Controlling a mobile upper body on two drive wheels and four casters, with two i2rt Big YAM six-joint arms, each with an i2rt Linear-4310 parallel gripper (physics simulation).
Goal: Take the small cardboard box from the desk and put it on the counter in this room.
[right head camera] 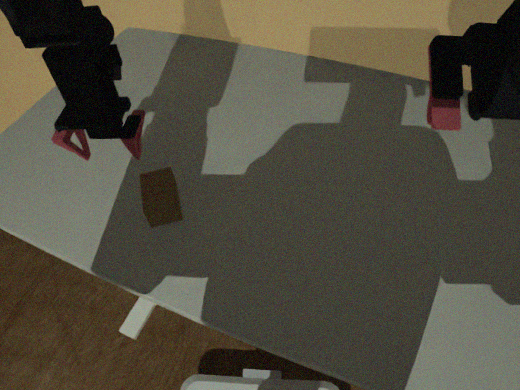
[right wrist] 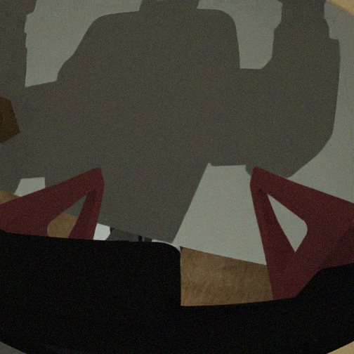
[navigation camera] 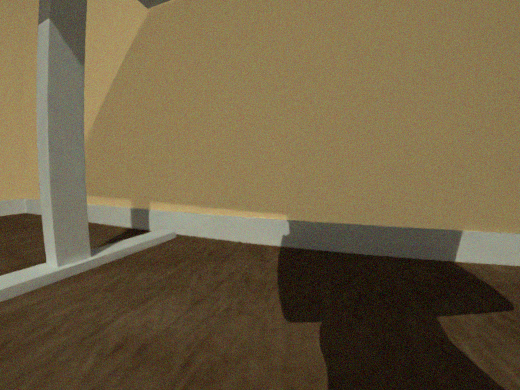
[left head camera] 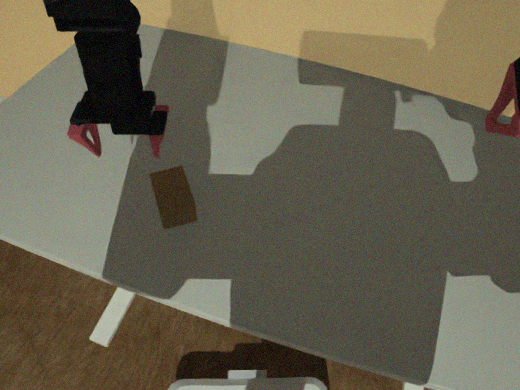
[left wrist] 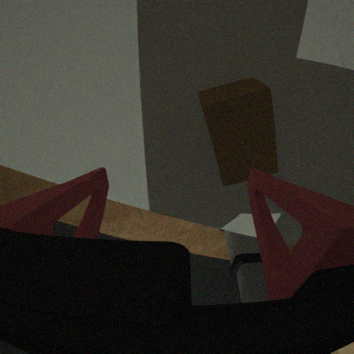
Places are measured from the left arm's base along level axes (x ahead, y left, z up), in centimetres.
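Where they show: left gripper, between the fingertips: point(right head camera: 113, 157) point(left head camera: 128, 154); right gripper, between the fingertips: point(right head camera: 481, 119).
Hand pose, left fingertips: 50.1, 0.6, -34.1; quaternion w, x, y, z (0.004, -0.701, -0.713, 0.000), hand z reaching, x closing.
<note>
Things, the pixels of their top centre, and the offset from my left fingertips, as dx, dy, dz. "spot": a spot on its surface instead. Level surfaces: height alone.
- small brown cardboard box, centre of its top: point(left head camera: 171, 188) point(right head camera: 157, 188) -1.0, -6.2, -6.9
- pale desk, height of its surface: dz -11.9
- white desk leg, a spot on its surface: point(navigation camera: 67, 150) spot: +30.9, +21.2, -77.8
- brown floor, height of its surface: dz -106.9
The small brown cardboard box point(left head camera: 173, 197) point(right head camera: 161, 197) point(left wrist: 241, 132) lies on the pale desk point(left head camera: 45, 175) point(right head camera: 45, 175) in the robot's shadow. A corner of the box point(right wrist: 7, 121) also shows at the left edge of the right wrist view. My left gripper point(left head camera: 129, 156) point(right head camera: 114, 159) point(left wrist: 177, 175) is open and empty, above the desk and up and left of the box in the head views. In the left wrist view the box is beyond the right fingertip. My right gripper point(right wrist: 176, 175) is open and empty over the desk, well to the right of the box. The counter does not show.
A yellow wall point(left head camera: 260, 25) point(navigation camera: 310, 115) stands behind the desk. In the navigation camera a white desk leg point(navigation camera: 67, 150) stands on a long foot bar point(navigation camera: 125, 243) at the left, over the brown floor point(navigation camera: 200, 310). Part of the robot's base point(left head camera: 250, 384) shows at the bottom of the left head view.
</note>
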